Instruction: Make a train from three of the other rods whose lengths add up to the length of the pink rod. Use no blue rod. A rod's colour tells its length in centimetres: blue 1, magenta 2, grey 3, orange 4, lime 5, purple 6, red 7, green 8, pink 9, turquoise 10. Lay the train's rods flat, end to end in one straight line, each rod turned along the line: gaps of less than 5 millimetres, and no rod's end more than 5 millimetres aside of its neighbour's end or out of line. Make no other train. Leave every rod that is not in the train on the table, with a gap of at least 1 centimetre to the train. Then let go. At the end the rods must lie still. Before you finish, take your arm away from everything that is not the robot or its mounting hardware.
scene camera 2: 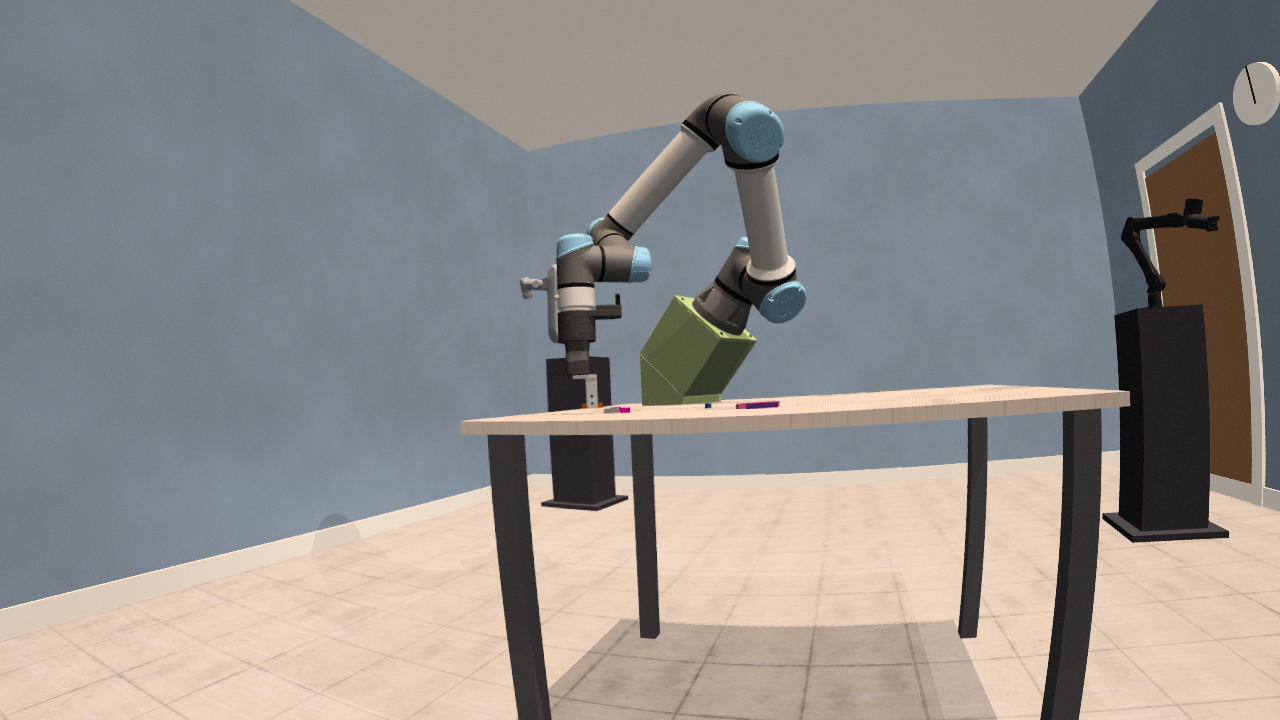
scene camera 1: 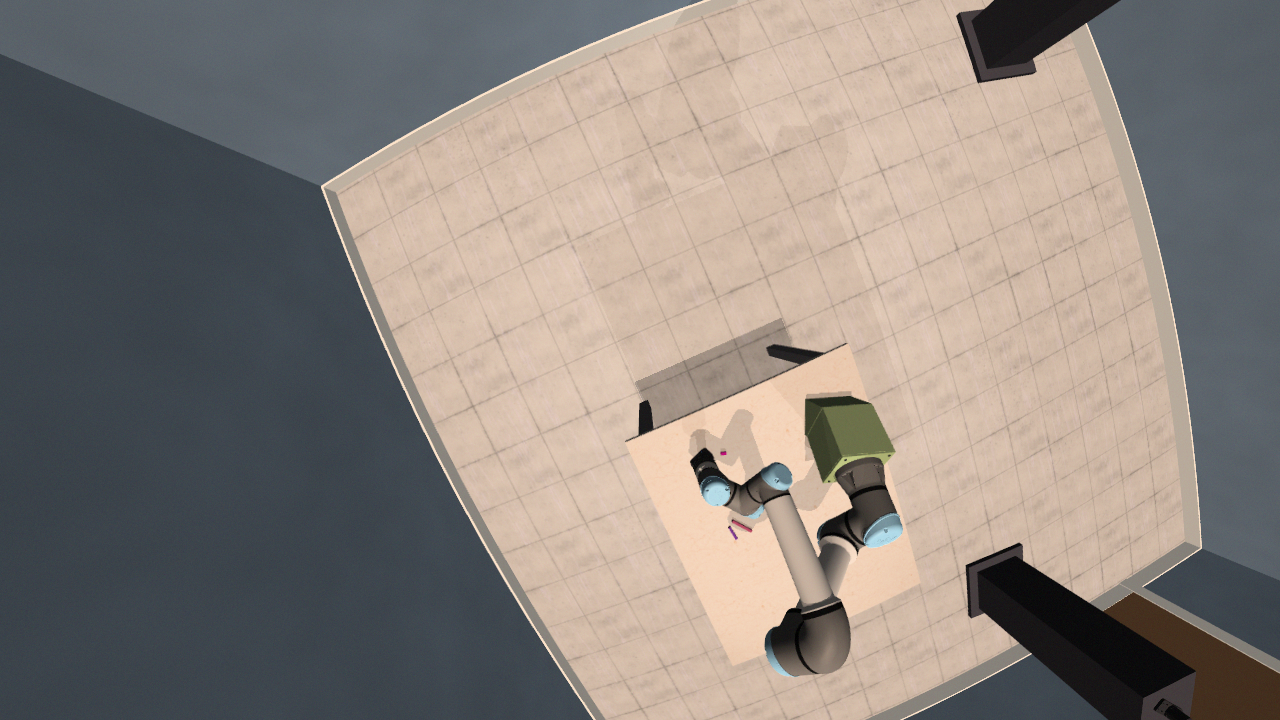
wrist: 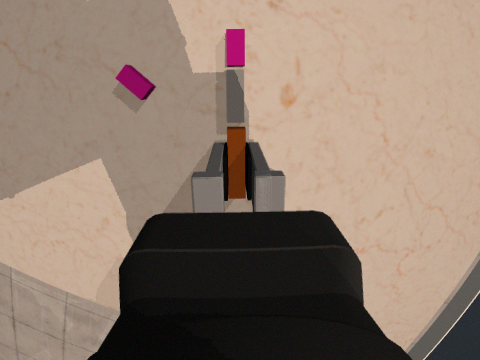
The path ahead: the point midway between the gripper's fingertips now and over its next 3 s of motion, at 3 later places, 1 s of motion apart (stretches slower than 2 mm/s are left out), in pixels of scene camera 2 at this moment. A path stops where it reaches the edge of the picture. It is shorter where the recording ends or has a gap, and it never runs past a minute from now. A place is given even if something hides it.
My gripper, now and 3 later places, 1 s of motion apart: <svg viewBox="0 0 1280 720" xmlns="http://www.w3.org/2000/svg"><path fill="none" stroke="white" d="M592 407L592 409L590 367L589 325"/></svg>
